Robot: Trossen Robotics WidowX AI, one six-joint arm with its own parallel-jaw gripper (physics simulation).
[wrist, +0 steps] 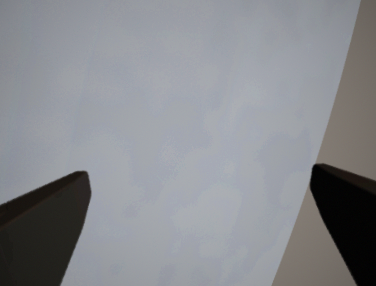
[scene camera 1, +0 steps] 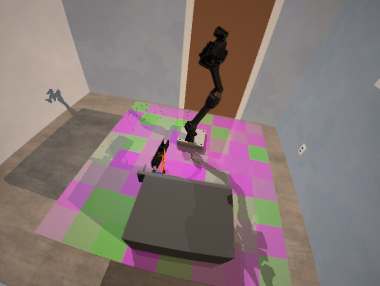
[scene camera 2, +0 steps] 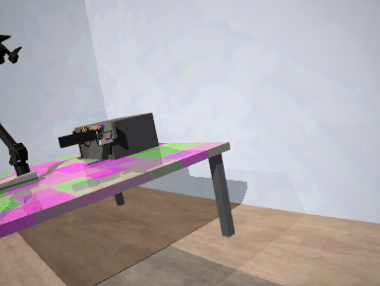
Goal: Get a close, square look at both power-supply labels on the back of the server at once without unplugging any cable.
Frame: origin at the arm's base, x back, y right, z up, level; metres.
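Where they show: gripper, fingertip midpoint: (wrist: 201, 179) (scene camera 1: 218, 44) (scene camera 2: 16, 41); arm's base, origin of the base link: (scene camera 1: 189, 138) (scene camera 2: 23, 173).
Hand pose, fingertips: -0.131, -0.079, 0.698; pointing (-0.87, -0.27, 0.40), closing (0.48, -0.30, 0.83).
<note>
Things, the pixels of their centre, and the offset from my fingertips, as dx, dy, dz. "spot": a spot on its surface instead.
- blue piece, surface spot: (scene camera 1: 158, 173) (scene camera 2: 101, 125) spot: -0.324, +0.166, -0.548
- black bar, body centre: (scene camera 2: 79, 136) (scene camera 1: 160, 153) -0.171, +0.209, -0.575
The server, a large dark grey box (scene camera 1: 175, 215) (scene camera 2: 137, 134), lies on the patchwork table. Orange cables (scene camera 1: 163, 159) and a blue piece (scene camera 1: 158, 173) (scene camera 2: 102, 127) are at its cabled end, which faces the arm's side. The power-supply labels cannot be made out in either scene view and do not show in the wrist view. My gripper (scene camera 1: 219, 42) (scene camera 2: 13, 43) (wrist: 201, 179) is open and empty, raised high above the arm's base and well apart from the server. The wrist view shows pale blue and beige room surfaces between and beside the fingers.
A black bar (scene camera 1: 158, 154) (scene camera 2: 71, 139) sticks out from the server's cabled end towards the arm's side. The arm's base plate (scene camera 1: 199, 143) (scene camera 2: 27, 180) stands on the table (scene camera 1: 102, 210) (scene camera 2: 175, 167). A brown door (scene camera 1: 200, 25) is behind the arm.
</note>
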